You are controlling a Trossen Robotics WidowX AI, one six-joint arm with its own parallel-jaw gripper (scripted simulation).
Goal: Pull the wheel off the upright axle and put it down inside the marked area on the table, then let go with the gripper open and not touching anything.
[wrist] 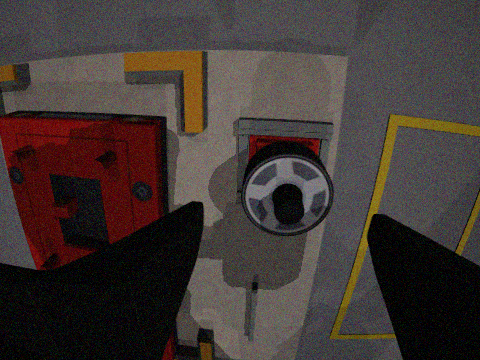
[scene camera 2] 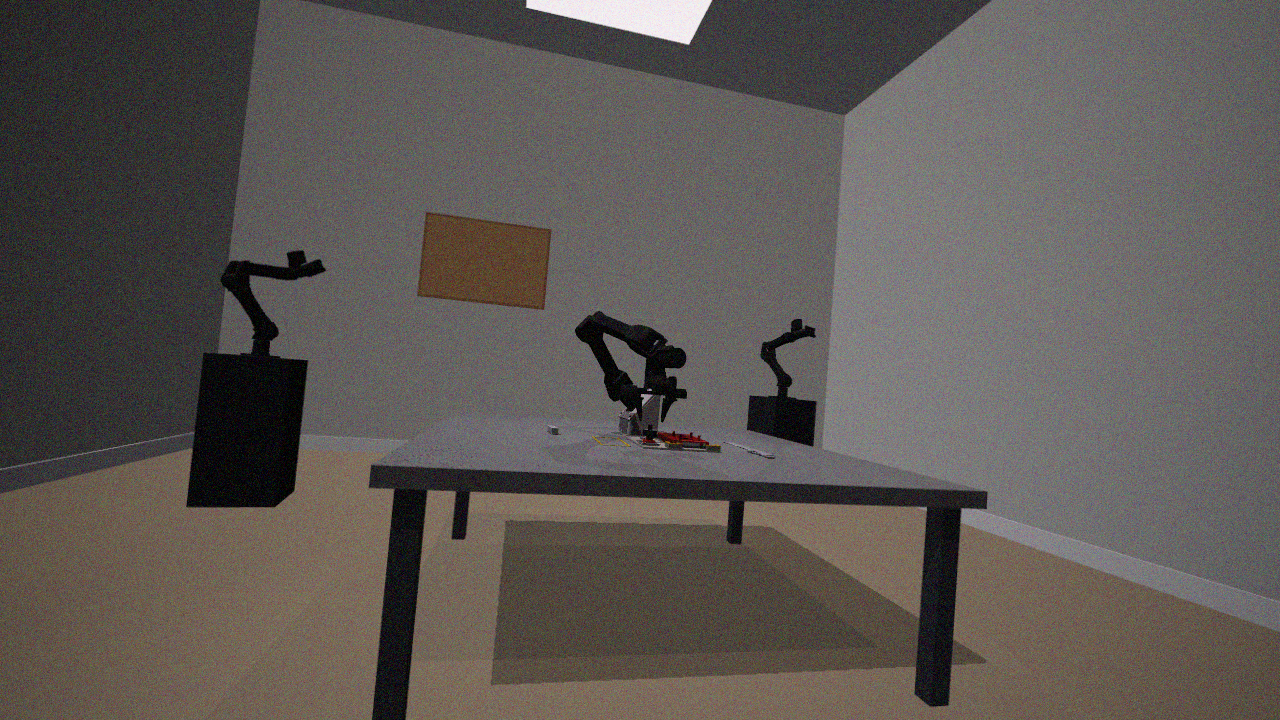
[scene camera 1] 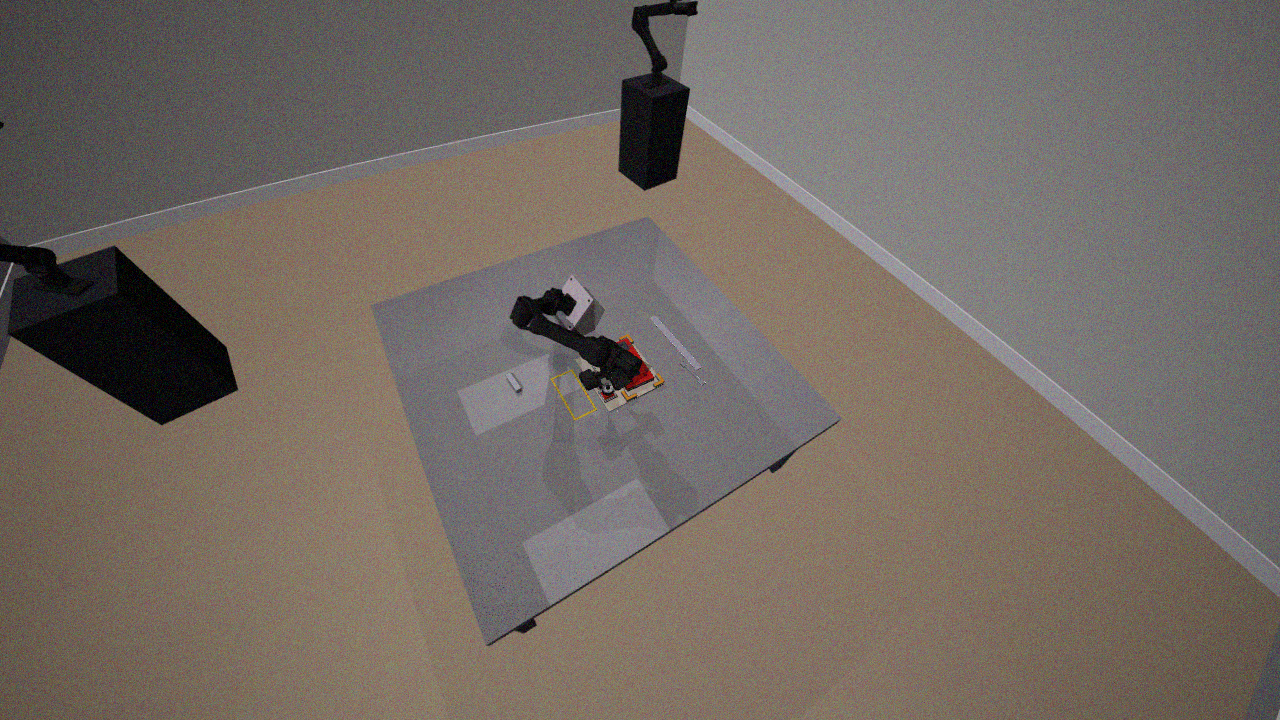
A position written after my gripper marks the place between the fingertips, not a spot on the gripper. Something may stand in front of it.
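Observation:
My gripper's open and holding nothing, and scene camera 2 shows the gripper (scene camera 2: 651, 421). The wrist view has the gripper (wrist: 288, 220) too, along with an axle (wrist: 289, 210) and a wheel (wrist: 285, 162). Scene camera 1 shows my gripper (scene camera 1: 608, 384) as well.

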